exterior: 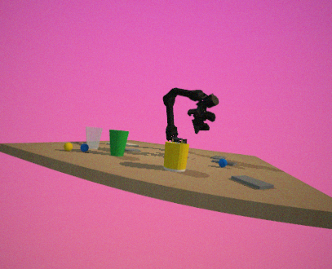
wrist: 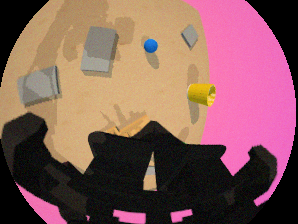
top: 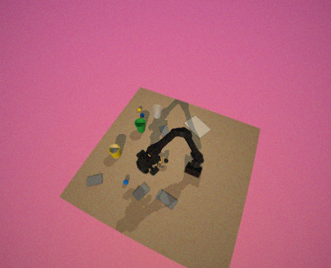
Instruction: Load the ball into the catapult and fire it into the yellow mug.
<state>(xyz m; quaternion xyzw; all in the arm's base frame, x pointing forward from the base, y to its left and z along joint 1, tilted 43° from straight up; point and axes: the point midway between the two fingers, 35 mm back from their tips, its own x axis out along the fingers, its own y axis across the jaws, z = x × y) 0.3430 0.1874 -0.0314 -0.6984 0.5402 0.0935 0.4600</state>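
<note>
The small black ball lies 130 mm behind my gripper tip, 120 mm to the right of it and 80 mm below it. The rest, counted from my gripper tip: yellow mug: 290 mm ahead, 40 mm to the right, 110 mm below; then green cup: 200 mm ahead, 340 mm to the right, 110 mm below; then wooden catapult: 60 mm behind, 90 mm to the right, 90 mm below.
</note>
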